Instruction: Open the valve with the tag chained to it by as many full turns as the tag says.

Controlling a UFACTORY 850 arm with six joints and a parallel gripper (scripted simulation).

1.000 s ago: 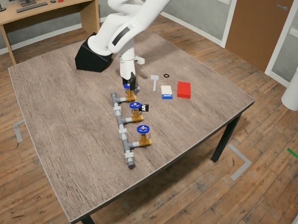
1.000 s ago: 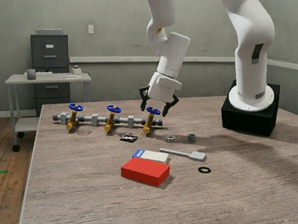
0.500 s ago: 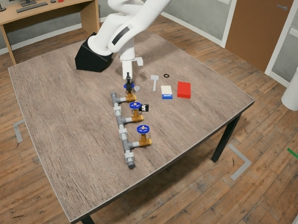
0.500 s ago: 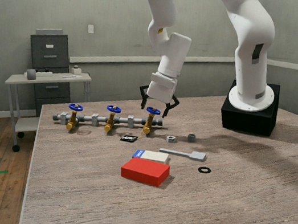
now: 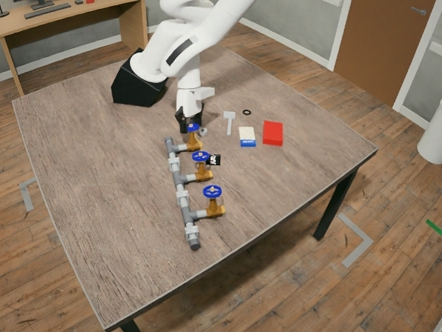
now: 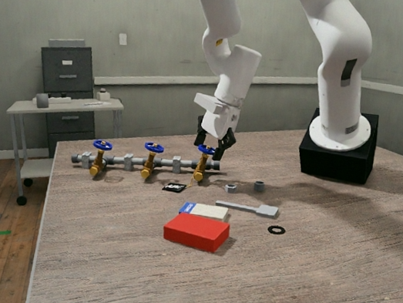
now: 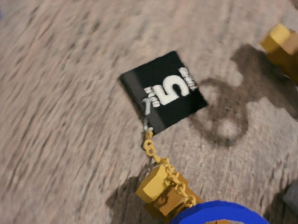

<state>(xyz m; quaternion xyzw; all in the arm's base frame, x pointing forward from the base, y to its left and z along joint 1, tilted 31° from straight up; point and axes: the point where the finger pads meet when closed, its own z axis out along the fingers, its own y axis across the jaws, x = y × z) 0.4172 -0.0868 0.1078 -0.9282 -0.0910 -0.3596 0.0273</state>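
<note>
Now: the grey hex nut 5 cm behind my hand, 9 cm to the left of it and 9 cm below it. Round my hand: grey cap 13 cm behind, 9 cm to the left, 10 cm below; then grey t-shaped tool 5 cm behind, 23 cm to the left, 10 cm below; then black tag 10 cm ahead, 4 cm to the left, 10 cm below.
</note>
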